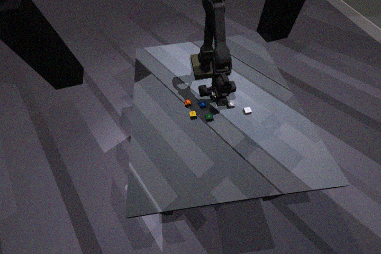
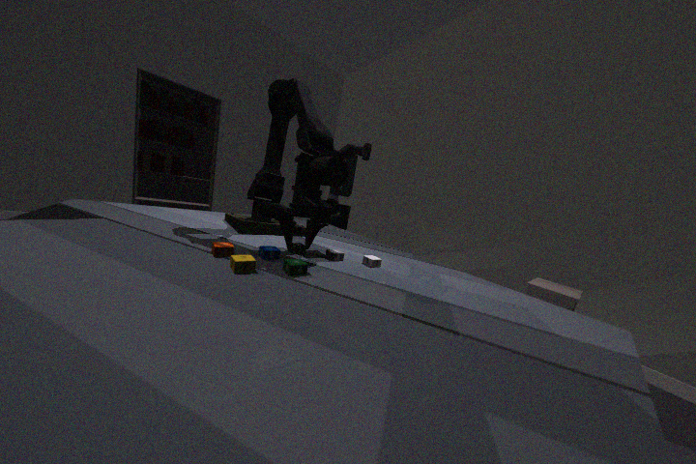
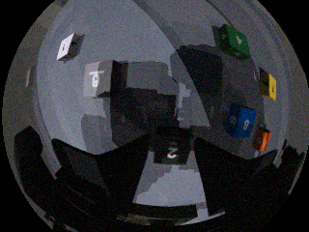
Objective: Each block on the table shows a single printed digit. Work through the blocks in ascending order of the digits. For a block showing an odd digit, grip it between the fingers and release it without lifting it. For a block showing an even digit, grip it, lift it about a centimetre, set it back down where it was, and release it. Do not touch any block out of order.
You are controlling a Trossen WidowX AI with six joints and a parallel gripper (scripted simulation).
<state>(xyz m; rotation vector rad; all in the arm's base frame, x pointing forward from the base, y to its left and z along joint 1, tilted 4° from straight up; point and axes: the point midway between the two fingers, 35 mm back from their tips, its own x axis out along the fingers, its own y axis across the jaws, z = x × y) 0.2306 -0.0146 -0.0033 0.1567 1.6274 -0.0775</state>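
The dark block is 1 cm behind my gripper tip. The rest, counted from my gripper tip: grey block 6 cm ahead, 6 cm to the left; green block 10 cm ahead, 8 cm to the right; blue block 1 cm ahead, 8 cm to the right.
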